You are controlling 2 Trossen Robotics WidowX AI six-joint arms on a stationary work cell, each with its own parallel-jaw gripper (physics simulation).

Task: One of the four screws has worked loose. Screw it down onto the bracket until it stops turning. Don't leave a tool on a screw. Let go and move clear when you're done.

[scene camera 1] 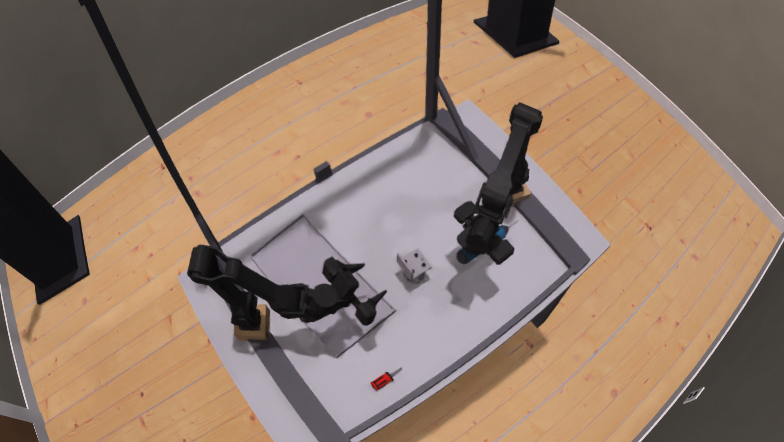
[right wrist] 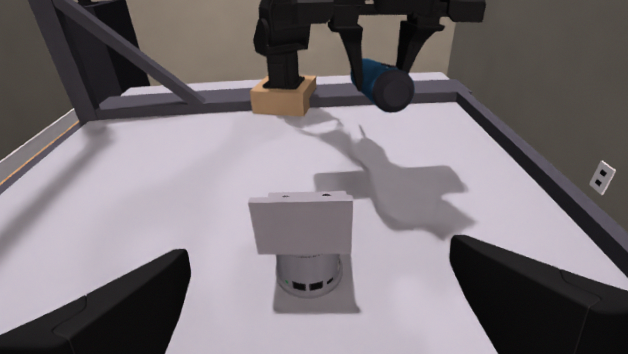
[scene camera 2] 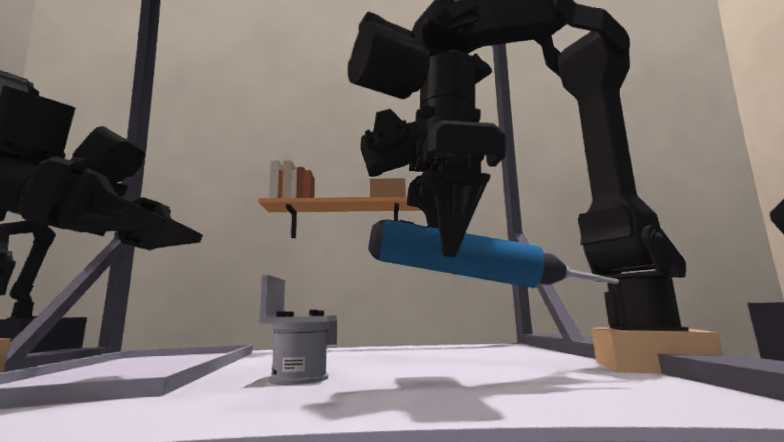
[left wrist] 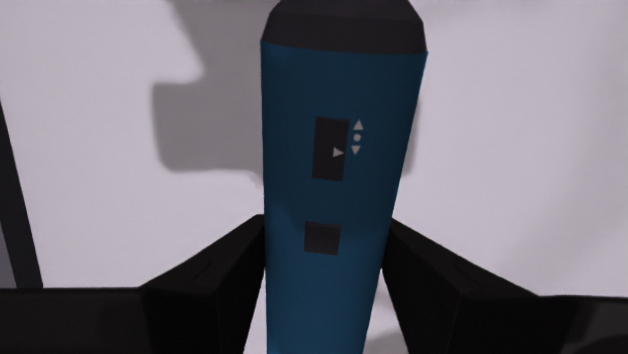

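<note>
The pale bracket sits on a round grey housing. Dark screw heads show on its top; I cannot tell which is loose. My left gripper is shut on the blue screwdriver around its handle. It holds it nearly level, well above the table, right of the bracket in scene camera 2, bit pointing right and slightly down. My right gripper is open and empty, left of the bracket in scene camera 1.
A shallow tray lies under the right arm. A red screwdriver lies on the table near the bottom edge in scene camera 1. A dark frame post stands at the table's far edge.
</note>
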